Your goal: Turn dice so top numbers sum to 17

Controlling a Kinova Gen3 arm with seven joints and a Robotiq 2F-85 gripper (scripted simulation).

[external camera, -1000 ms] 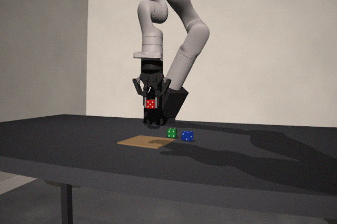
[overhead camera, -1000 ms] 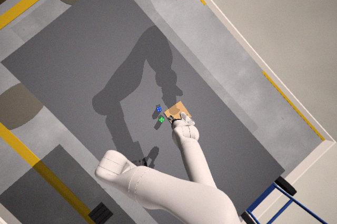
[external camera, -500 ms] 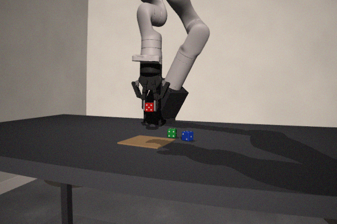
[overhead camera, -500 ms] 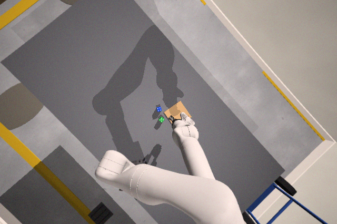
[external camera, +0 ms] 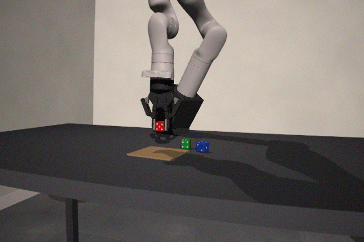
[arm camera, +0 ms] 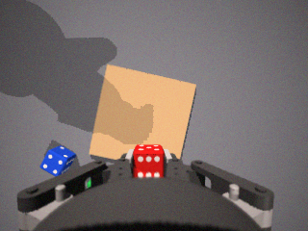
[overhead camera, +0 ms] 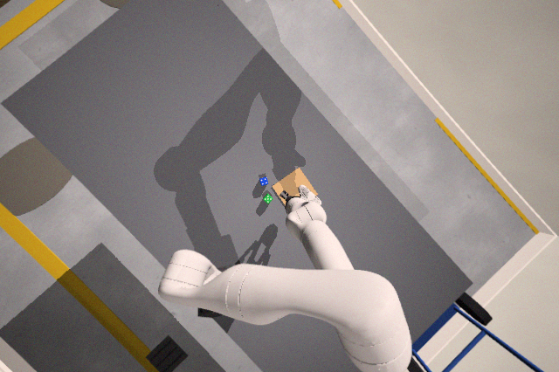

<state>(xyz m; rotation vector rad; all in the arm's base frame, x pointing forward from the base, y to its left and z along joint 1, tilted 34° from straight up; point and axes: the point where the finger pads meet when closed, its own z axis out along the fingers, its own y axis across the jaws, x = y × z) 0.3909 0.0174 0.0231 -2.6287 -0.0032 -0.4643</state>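
My hand is 8 cm above the tan mat, 4 cm short of it and 1 cm to the right of it. Round my hand: red die right at my hand; then green die 7 cm below, 7 cm behind, 6 cm to the left; then blue die 13 cm to the left, 7 cm below, 3 cm behind.
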